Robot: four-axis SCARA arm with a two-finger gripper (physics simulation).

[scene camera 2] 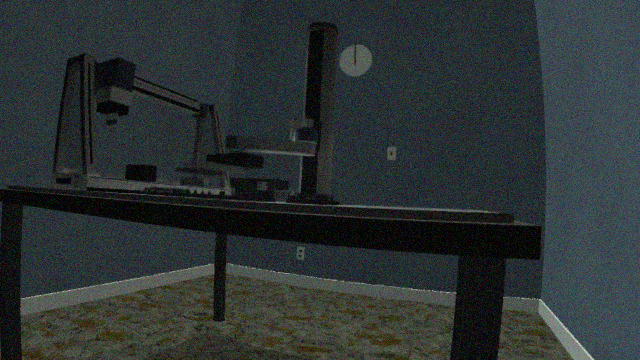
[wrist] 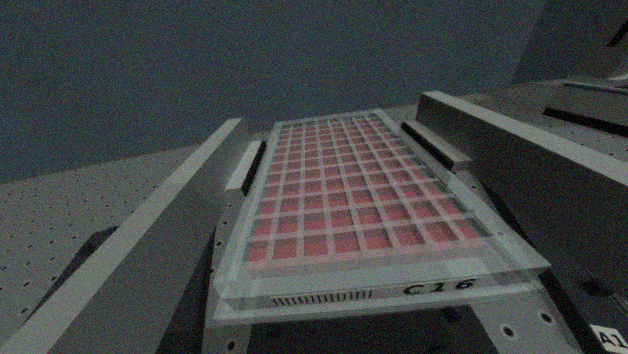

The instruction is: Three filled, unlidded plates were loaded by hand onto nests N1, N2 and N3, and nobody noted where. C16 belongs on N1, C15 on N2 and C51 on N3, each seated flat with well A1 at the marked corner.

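Places are measured from the arm's base along level axes (x ahead, y left, z up), in millimetres.
Pixels of known places: gripper, fingertip midpoint: [scene camera 2: 195,165] [wrist: 331,122].
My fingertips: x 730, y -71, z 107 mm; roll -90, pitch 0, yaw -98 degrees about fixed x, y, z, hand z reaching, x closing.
Note:
Behind a point stands the place of what it marks.
My gripper [scene camera 2: 198,170] @[x 730, y -71, z 107 mm] [wrist: 331,122] @[x 730, y -71, z 107 mm] is shut on plate C16, with a pad at each long side. Plate C16 [wrist: 345,202] @[x 677, y -62, z 95 mm] is clear, unlidded, with red-filled wells; its barcode and "C16" label face the wrist camera. It looks level, above a pale surface with holes and a dark recess. An A1 marker [wrist: 609,339] @[x 624, y -169, z 25 mm] shows at the lower right, below the plate. Which nest this is, and the height above it, I cannot tell. In scene camera 2 the gripper is low beside the gantry frame, and the plate is too dark to make out. C15 and C51 cannot be made out.
A gantry frame [scene camera 2: 73,120] @[x 848, y -590, z 260 mm] with a hanging head [scene camera 2: 116,85] @[x 769, y -465, z 396 mm] stands at the left of the table [scene camera 2: 400,230] @[x 1050, y 578, z -13 mm]. The arm's column [scene camera 2: 326,110] @[x 46, y 60, z 445 mm] stands right of the gripper. A dark block [scene camera 2: 141,172] @[x 565, y -527, z 100 mm] and low dark equipment [scene camera 2: 260,187] @[x -34, y -324, z 81 mm] are on the table.

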